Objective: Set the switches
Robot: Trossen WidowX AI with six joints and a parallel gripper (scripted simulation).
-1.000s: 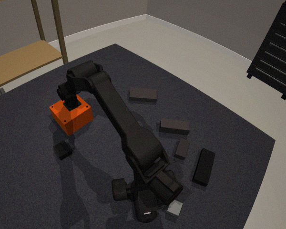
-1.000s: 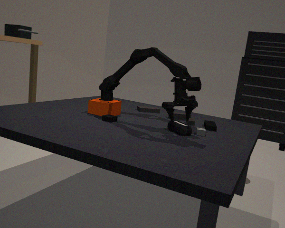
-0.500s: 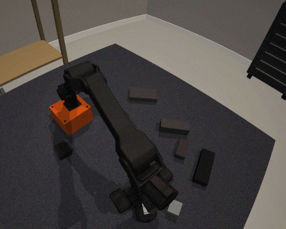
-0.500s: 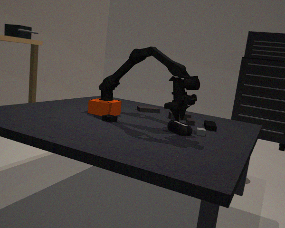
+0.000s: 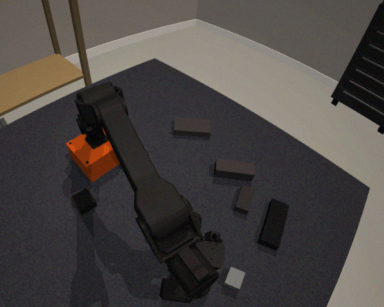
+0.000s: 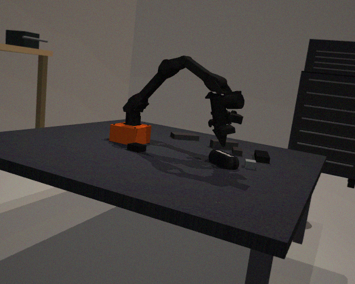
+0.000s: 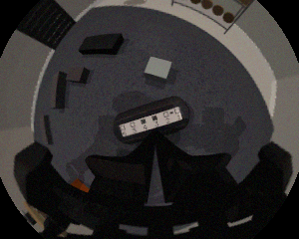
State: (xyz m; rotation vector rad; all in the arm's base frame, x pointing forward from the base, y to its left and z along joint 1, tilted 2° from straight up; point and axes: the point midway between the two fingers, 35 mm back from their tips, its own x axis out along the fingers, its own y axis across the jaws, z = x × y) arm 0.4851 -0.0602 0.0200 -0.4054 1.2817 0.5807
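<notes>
My gripper tip is 10 cm short of the light grey cube, 7 cm to the right of it and 6 cm above it. Also, from my gripper tip: long black block 29 cm to the left, 9 cm ahead, 6 cm below; black cube 36 cm behind, 9 cm to the right, 6 cm below.
</notes>
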